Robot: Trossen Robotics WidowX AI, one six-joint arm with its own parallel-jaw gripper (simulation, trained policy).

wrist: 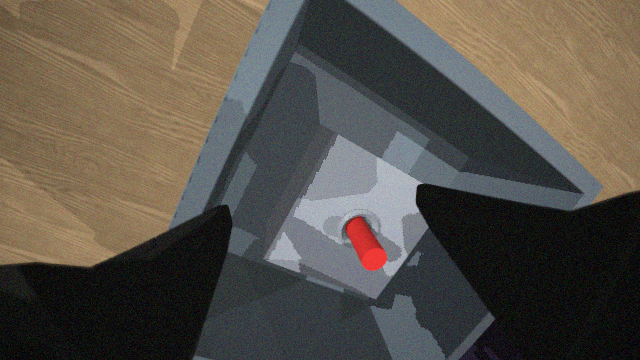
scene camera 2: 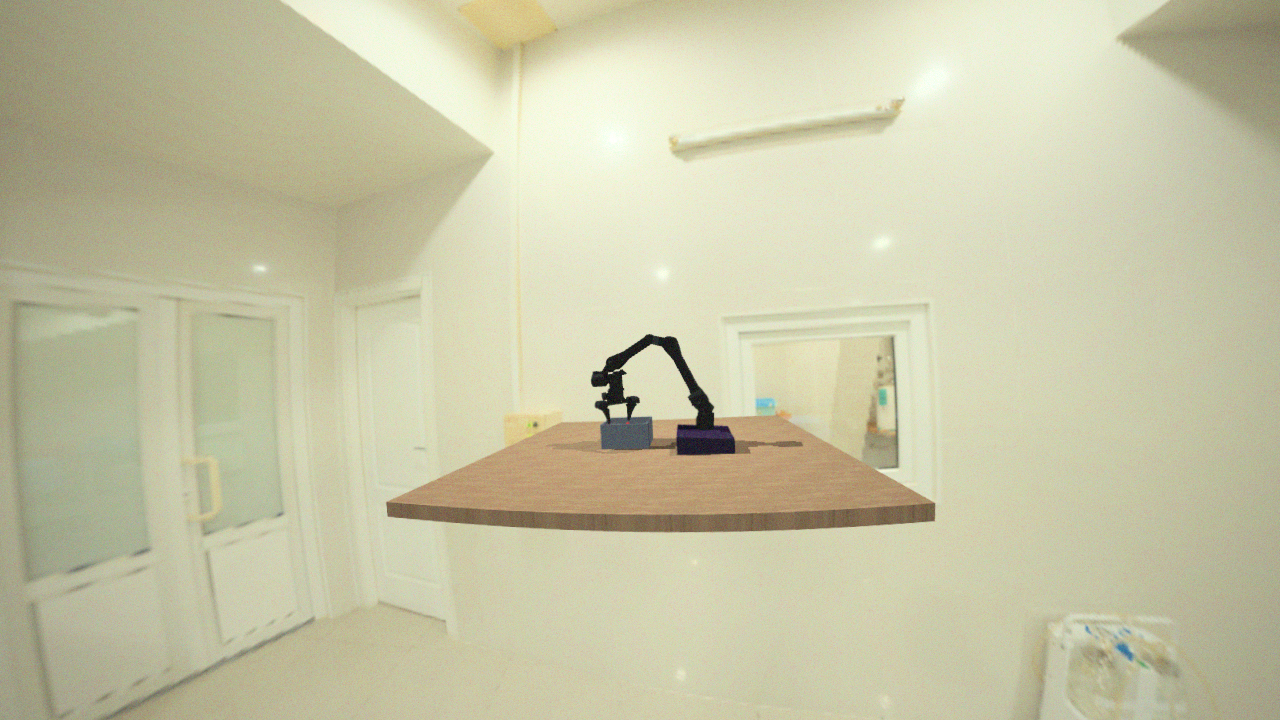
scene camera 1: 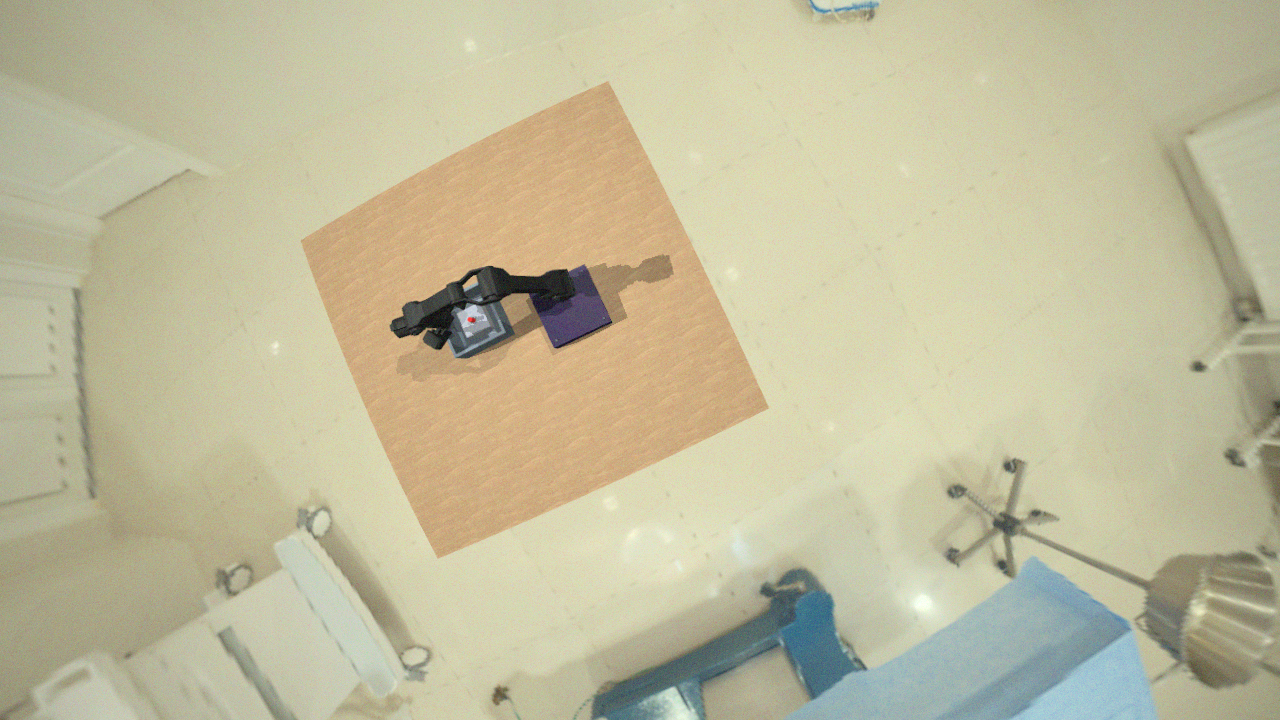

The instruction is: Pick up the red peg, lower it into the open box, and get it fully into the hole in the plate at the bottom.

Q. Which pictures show the light grey plate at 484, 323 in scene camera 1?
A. The wrist view and scene camera 1 only.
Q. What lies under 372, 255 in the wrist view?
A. A red peg.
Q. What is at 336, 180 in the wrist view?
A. A light grey plate.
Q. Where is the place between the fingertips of my gripper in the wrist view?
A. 325, 204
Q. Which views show the grey-blue box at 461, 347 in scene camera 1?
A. The wrist view, scene camera 2 and scene camera 1: all of them.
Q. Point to a grey-blue box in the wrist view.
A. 388, 83
